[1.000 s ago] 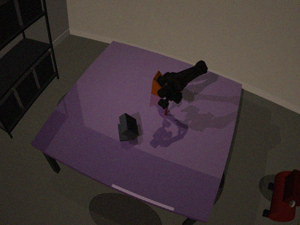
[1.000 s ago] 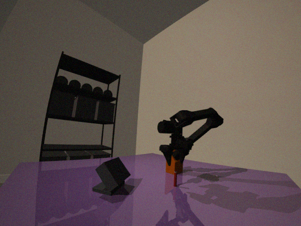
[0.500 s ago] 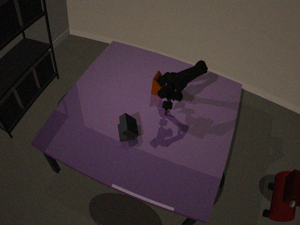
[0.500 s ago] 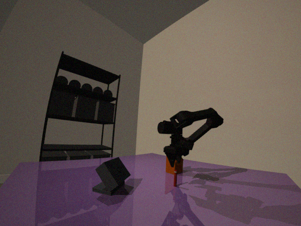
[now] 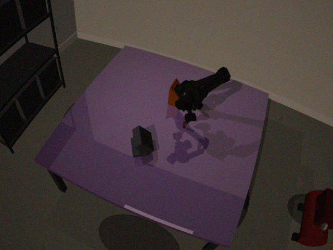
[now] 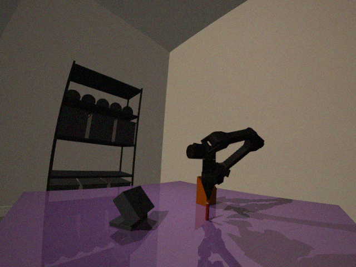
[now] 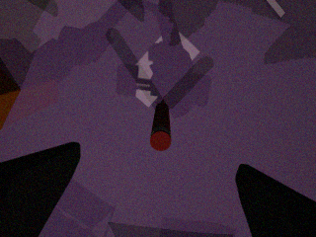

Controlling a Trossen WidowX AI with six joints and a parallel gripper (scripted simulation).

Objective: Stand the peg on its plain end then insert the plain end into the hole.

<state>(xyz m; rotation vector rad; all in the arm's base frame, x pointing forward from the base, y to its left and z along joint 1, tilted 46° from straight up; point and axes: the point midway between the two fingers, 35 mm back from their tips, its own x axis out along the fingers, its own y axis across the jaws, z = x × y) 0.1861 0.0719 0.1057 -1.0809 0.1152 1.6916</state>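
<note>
My gripper tip is now 50 mm above the red peg. The rest, counted from my gripper tip: dark sloped panel 250 mm ahead, 160 mm to the right, 30 mm below.
</note>
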